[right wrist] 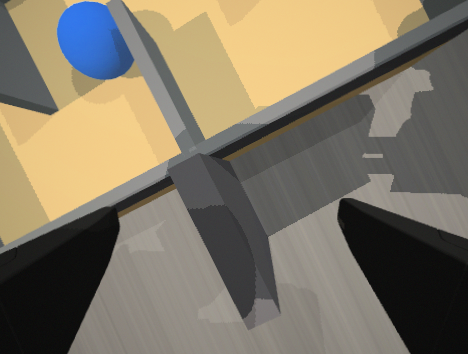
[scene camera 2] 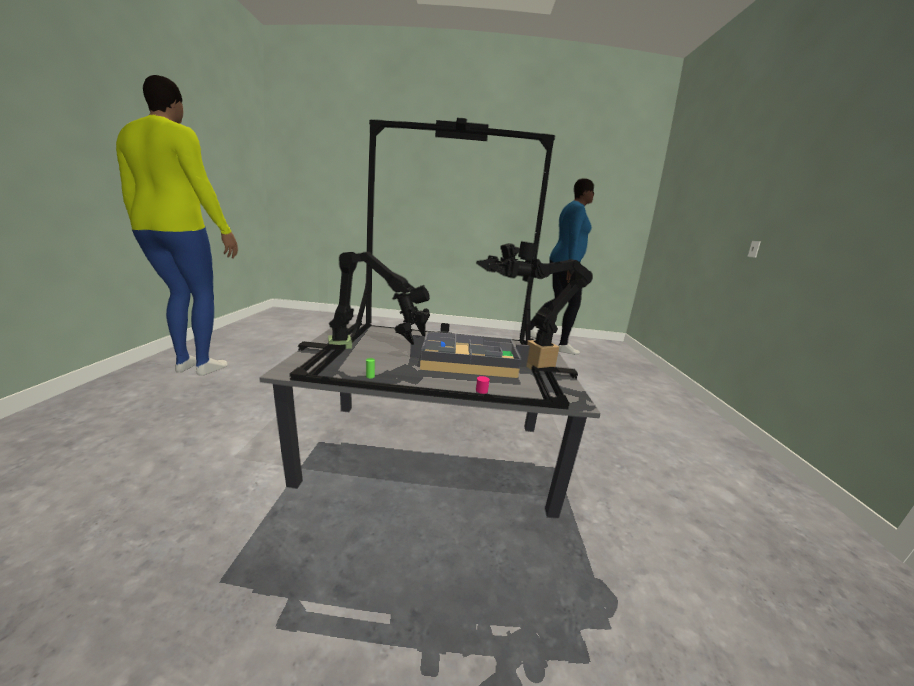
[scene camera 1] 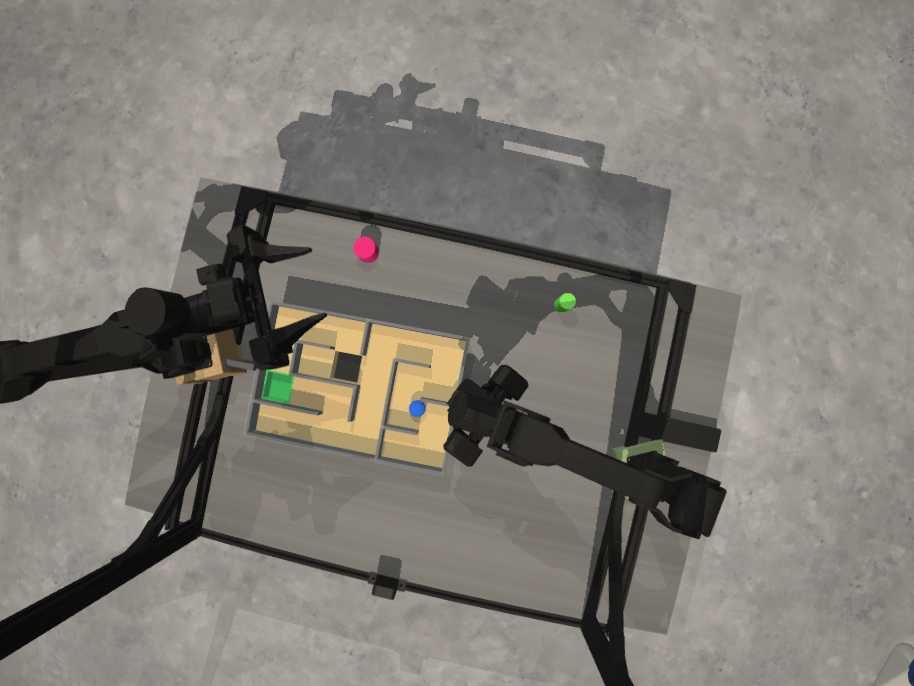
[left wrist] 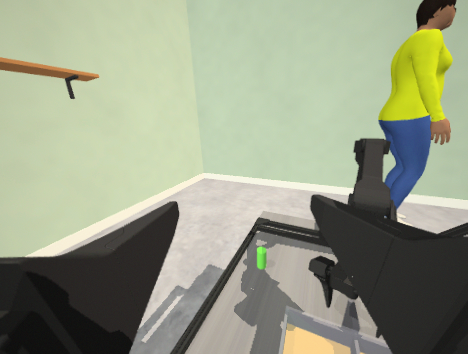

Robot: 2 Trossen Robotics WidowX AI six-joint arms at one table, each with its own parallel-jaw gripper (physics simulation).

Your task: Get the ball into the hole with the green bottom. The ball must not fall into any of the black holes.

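Observation:
A blue ball [scene camera 1: 417, 408] [scene camera 2: 442, 344] [right wrist: 90, 40] rests in the right part of the walled maze board [scene camera 1: 375, 369] [scene camera 2: 468, 366] [right wrist: 30, 185], beside the tip of a short inner wall. The green-bottomed hole [scene camera 1: 277, 386] [scene camera 2: 507, 354] is near the board's left edge in scene camera 1. A black hole [scene camera 1: 346, 366] lies between them. My right gripper [right wrist: 230, 212] [scene camera 2: 417, 335] is open, its fingertips on either side of the board's dark handle [right wrist: 230, 240], apart from it; the arm hides them in scene camera 1. My left gripper [scene camera 1: 317, 283] [left wrist: 244, 204] is open and empty, high above the board's left end.
A pink cylinder [scene camera 1: 365, 249] [scene camera 2: 482, 384] and a green cylinder [scene camera 1: 565, 302] [scene camera 2: 370, 368] [left wrist: 261, 258] stand on the table. A black frame [scene camera 1: 457, 234] [scene camera 2: 371, 221] runs around the table and rises above it. Two people [scene camera 2: 166, 173] [scene camera 2: 572, 228] stand beyond the table.

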